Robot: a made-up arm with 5 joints.
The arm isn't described. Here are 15 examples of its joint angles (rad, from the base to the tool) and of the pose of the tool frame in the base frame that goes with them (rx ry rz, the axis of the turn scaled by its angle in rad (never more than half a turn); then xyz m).
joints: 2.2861 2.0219 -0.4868 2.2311 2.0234
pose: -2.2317 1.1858 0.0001 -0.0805 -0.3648 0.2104
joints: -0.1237 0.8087 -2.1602 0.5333 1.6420
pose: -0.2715 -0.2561 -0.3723 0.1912 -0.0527 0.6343
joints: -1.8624 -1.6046 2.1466 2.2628 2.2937
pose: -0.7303 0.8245 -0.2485 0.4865 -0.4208 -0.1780
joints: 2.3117 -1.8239 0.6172 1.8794 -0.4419
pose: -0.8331 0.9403 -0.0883 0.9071 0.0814 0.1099
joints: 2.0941 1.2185 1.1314 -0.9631 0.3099
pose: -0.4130 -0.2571 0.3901 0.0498 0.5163 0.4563
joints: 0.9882 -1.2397 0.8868 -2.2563 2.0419
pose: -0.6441 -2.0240 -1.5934 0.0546 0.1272 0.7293
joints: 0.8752 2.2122 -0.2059 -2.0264 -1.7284
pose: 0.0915 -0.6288 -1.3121 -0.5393 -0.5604 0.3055
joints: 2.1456 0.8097 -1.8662 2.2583 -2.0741
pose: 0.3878 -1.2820 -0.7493 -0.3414 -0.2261 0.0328
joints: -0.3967 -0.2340 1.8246 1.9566 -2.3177
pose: -0.1263 -1.3013 -1.1418 -0.2221 -0.6099 0.6849
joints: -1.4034 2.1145 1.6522 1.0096 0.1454
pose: -0.0280 3.0240 -0.5433 -0.5164 -0.1126 -0.1819
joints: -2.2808 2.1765 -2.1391 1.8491 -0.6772
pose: 0.2759 0.6008 0.0850 0.3105 -0.1587 0.2437
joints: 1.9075 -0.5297 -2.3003 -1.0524 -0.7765
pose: 1.4174 0.6506 -0.4359 0.4162 0.1299 -0.4205
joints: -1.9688 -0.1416 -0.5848 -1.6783 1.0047
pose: 1.6770 0.4619 -1.8504 0.0389 -0.7230 -0.4341
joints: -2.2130 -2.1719 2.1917 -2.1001 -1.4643
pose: 0.8416 -0.9922 -1.6889 -0.1325 -0.2888 -0.1088
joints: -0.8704 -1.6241 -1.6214 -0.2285 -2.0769
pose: -2.2046 -1.2352 1.4091 0.2810 0.3950 0.2407
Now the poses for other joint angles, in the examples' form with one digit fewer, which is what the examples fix.
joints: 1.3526 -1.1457 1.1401 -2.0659 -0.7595
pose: 0.523 -1.118 2.705 0.070 0.211 0.836
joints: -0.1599 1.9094 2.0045 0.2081 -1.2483
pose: 0.629 -2.084 0.575 -0.315 -0.514 0.475
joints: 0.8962 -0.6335 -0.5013 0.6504 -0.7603
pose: -1.733 0.940 0.834 0.599 0.592 0.186
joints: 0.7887 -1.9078 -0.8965 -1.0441 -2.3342
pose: 1.482 -0.782 -0.914 0.631 -0.299 -0.132
